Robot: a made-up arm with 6 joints.
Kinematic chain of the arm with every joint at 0, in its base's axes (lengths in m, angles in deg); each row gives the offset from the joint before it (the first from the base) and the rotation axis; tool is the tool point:
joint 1: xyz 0 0 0.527 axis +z
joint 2: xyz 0 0 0 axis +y
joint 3: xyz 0 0 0.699 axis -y
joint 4: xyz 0 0 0 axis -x
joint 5: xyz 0.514 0 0 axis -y
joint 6: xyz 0 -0.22 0 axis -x
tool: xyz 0 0 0
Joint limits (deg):
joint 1: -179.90..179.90
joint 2: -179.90..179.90
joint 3: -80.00..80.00
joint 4: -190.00..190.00
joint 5: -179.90..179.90
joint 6: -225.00..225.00
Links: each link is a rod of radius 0.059 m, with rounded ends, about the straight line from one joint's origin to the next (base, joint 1, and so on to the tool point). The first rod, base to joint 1, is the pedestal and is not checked.
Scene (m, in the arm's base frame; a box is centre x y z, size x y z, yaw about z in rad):
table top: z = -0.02
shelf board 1: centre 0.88 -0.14 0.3 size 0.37 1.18 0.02 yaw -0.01
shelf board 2: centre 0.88 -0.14 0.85 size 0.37 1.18 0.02 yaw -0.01
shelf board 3: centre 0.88 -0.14 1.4 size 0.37 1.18 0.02 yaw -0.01
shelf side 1: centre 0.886 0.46 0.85 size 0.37 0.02 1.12 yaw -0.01
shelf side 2: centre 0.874 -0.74 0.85 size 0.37 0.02 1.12 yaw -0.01
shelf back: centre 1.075 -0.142 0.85 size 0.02 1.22 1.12 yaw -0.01
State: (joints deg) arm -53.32 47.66 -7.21 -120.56 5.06 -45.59
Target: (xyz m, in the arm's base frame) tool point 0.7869 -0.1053 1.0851
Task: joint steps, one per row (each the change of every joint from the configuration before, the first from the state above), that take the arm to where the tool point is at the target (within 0.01 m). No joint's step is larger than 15 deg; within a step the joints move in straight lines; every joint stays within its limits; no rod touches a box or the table.
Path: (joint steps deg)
1: 6.49 -12.87 1.85 -1.61 0.00 0.00
2: 6.49 -12.87 1.85 -1.61 0.00 0.00
3: 6.49 -12.88 1.84 -1.61 0.00 0.00
4: 6.49 -12.87 1.85 -1.61 0.00 0.00
5: 4.02 12.41 13.45 -5.01 0.00 0.00
6: 4.02 12.41 13.46 -5.02 0.00 0.00

